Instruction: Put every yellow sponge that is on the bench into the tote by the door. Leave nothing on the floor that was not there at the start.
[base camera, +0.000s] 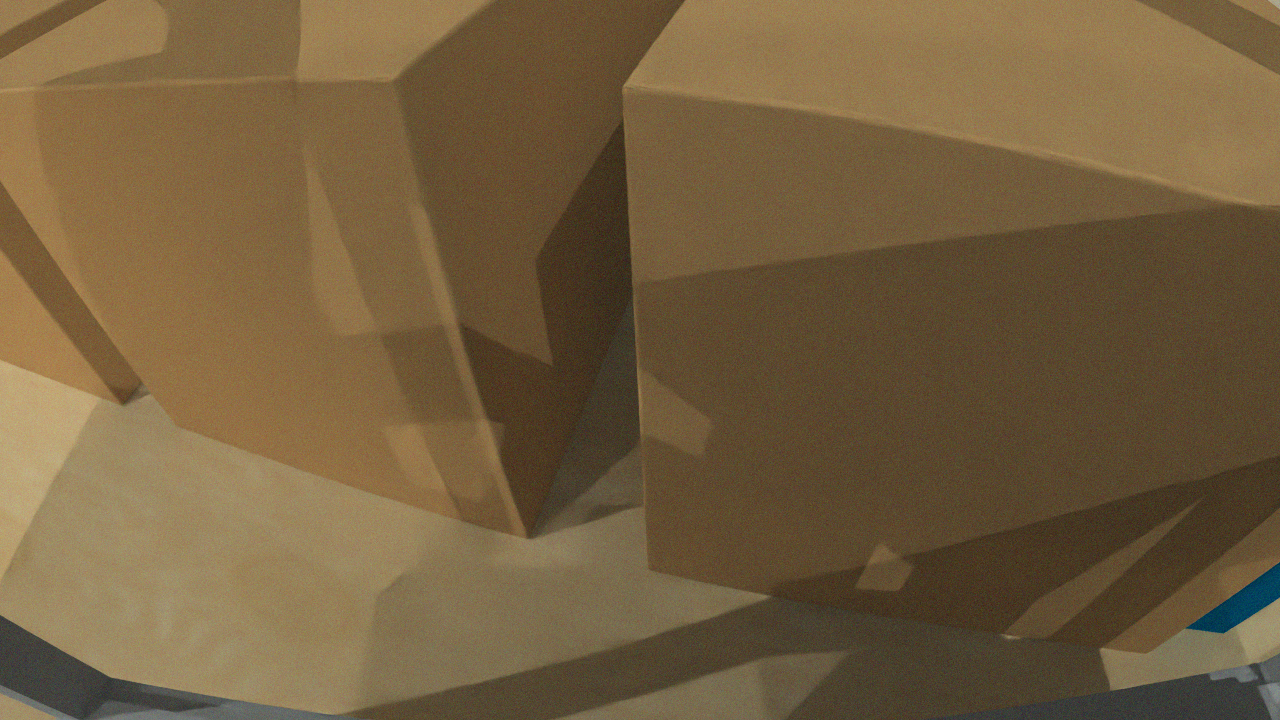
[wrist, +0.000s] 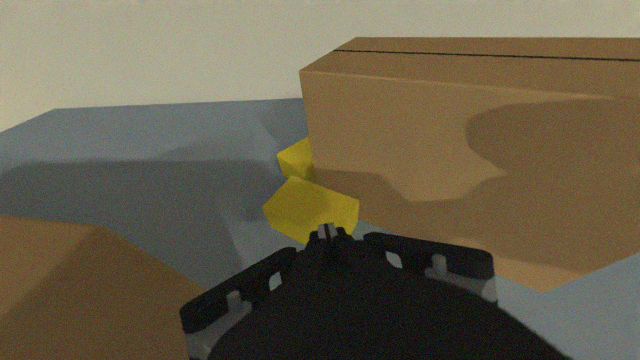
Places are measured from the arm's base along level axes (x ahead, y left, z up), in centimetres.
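Pixels of known places: gripper, fingertip midpoint: (wrist: 327, 234).
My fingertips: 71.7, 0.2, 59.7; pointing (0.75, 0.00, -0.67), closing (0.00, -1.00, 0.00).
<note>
Behind a point stands the place of what it marks, as x, y, z.
My gripper (wrist: 327, 234) @(71.7, 0.2, 59.7) is shut with nothing between its fingers, at the lower middle of the wrist view. A yellow sponge (wrist: 310, 207) @(77.4, 1.5, 56.2) lies on the blue-grey bench top (wrist: 125, 132) @(115.5, 47.6, 51.7) just beyond the fingertips, its near edge partly hidden by them. A second yellow sponge (wrist: 296, 157) @(87.3, 2.6, 56.2) shows behind it, partly hidden by a cardboard box. I cannot tell whether the two sponges touch. The gripper does not show in the base camera view, and neither do the sponges. I cannot make out the tote in either view.
In the wrist view a large cardboard box (wrist: 400, 135) @(75.8, -6.8, 65.6) stands right of the sponges, and another box (wrist: 75, 290) @(66.1, 8.3, 68.8) is at the lower left. In the base camera view, large boxes (base camera: 223, 250) @(31.4, 19.7, -20.8) (base camera: 895, 313) @(24.4, -5.9, -18.8) stand close ahead on the floor (base camera: 223, 537) @(27.3, 28.4, -39.7). A blue piece (base camera: 1239, 604) @(19.9, -30.4, -36.0) shows at the right edge.
</note>
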